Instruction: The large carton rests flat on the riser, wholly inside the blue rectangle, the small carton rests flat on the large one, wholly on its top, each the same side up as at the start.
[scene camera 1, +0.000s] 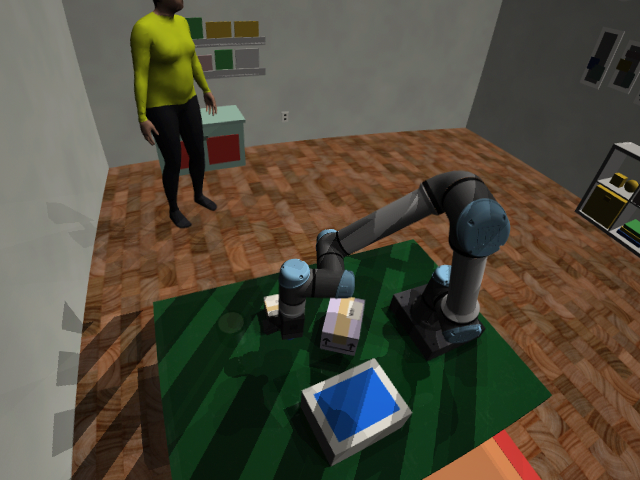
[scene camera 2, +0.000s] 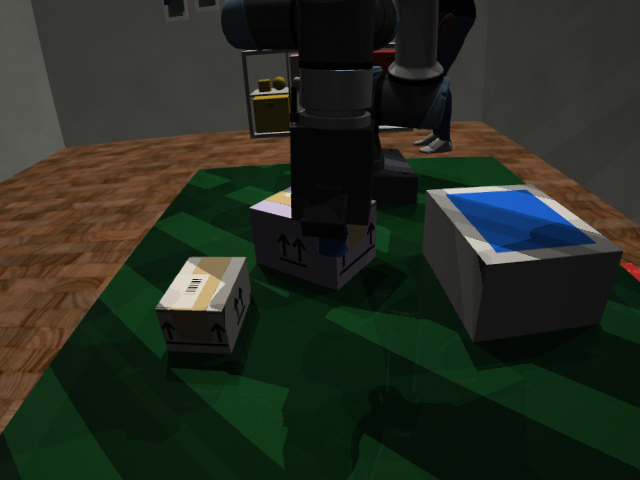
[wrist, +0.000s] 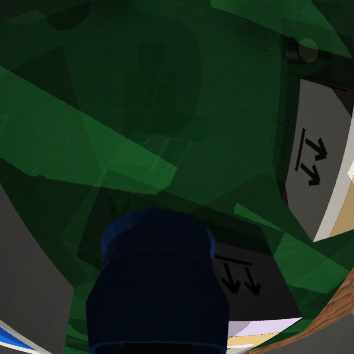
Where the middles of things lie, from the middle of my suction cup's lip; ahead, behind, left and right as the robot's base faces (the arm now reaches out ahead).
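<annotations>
Small carton (scene camera 2: 202, 311): from my suction cup, 18 cm to the right, 1 cm behind, 11 cm below. Large carton (scene camera 2: 278, 241): from my suction cup, 6 cm to the right, 20 cm behind, 9 cm below. Riser (scene camera 2: 513, 261): from my suction cup, 25 cm to the left, 15 cm behind, 9 cm below. Farthest from my suction cup of the things named here, going by their middles: the riser.
</annotations>
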